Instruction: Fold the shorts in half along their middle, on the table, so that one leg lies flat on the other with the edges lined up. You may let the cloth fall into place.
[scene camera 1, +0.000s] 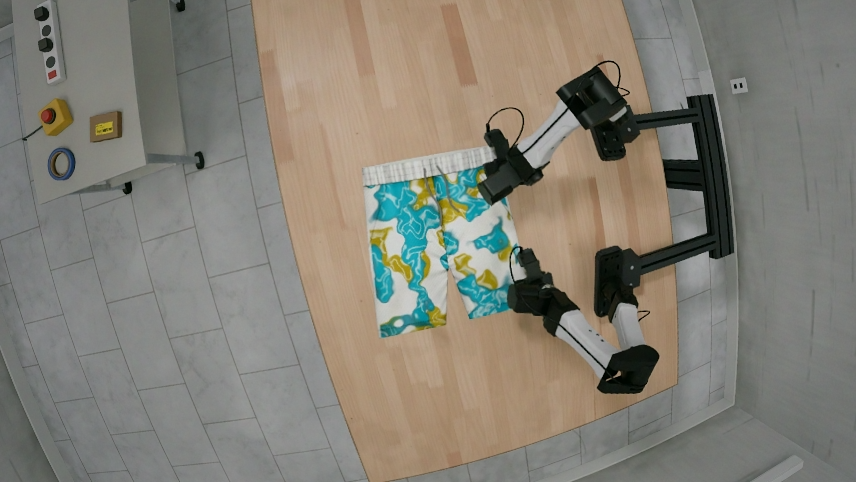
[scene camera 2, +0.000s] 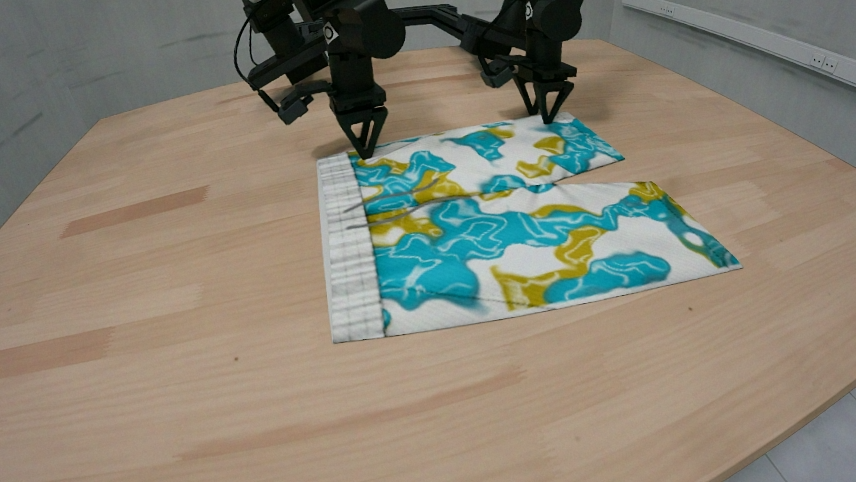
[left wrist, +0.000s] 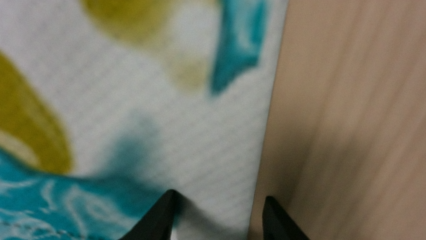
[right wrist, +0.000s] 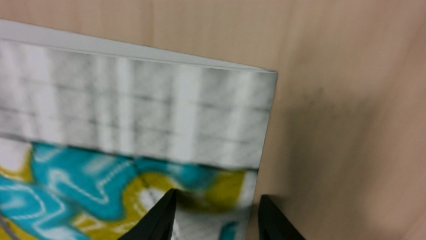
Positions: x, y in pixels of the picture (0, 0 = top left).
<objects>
my left gripper: scene camera 1; scene camera 2; left wrist 219, 202; not seen in the right wrist view (out of frame)
same spot on my left gripper: (scene camera 1: 535, 276) = (scene camera 2: 521, 56)
same spot on shorts: (scene camera 2: 458, 227) = (scene camera 1: 418, 217)
</objects>
